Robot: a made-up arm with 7 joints. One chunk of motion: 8 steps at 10 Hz.
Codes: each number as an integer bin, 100 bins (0 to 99) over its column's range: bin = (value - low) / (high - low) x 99, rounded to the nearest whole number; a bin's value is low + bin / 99 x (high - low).
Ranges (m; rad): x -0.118..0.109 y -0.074..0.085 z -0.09..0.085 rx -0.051..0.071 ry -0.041..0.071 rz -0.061..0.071
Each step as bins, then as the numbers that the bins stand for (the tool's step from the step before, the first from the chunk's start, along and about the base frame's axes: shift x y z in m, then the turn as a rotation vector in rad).
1 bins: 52 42 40 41 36 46
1 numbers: 0.00123 -0.00655 -0.01929 -0.00047 -0.00027 0.00033
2 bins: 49 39 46 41 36 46
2 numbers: -0.00565 -0.01136 -0.00869 -0.00047 -0.00027 0.00033
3 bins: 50 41 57 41 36 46
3 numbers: -0.00335 -0.00815 0.01076 -0.00047 -0.00027 0.00033
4 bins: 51 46 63 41 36 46
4 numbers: -0.00106 -0.00012 0.02136 -0.00047 -0.00027 0.00033
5 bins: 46 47 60 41 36 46
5 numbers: -0.01253 0.00148 0.01606 -0.00047 -0.00027 0.00033
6 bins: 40 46 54 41 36 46
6 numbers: -0.02628 -0.00012 0.00545 -0.00047 -0.00027 0.00033
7 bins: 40 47 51 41 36 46
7 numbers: -0.02628 0.00148 0.00015 -0.00047 -0.00027 0.00033
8 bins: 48 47 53 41 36 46
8 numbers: -0.00794 0.00148 0.00369 -0.00047 -0.00027 0.00033
